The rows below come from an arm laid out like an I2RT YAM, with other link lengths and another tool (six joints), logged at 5 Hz.
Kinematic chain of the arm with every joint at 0, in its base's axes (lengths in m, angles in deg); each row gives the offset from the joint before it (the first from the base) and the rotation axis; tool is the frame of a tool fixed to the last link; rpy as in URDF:
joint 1: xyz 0 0 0.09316 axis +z
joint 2: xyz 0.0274 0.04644 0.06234 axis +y
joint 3: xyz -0.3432 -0.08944 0 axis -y
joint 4: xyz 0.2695 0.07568 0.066 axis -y
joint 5: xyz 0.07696 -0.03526 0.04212 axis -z
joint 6: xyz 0.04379 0 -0.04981 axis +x
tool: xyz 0.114 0.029 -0.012 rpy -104.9 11.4 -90
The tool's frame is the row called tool.
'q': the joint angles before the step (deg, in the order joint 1, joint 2, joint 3, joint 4, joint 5, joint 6). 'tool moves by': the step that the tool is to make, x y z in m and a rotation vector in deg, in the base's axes. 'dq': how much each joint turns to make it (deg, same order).
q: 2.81, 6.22, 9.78, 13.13, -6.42, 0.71
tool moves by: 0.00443, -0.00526, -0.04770, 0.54, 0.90, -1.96
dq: 0.07, -5.16, -8.13, 2.10, 2.11, -0.01
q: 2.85, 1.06, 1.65, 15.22, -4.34, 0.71
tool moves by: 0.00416, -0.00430, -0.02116, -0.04, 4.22, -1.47
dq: -0.90, -0.48, -0.78, -3.92, 0.59, 0.00
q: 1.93, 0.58, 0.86, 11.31, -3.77, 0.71
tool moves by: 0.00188, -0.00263, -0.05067, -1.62, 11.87, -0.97
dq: -0.22, 0.13, -0.30, -11.56, 0.62, -1.31
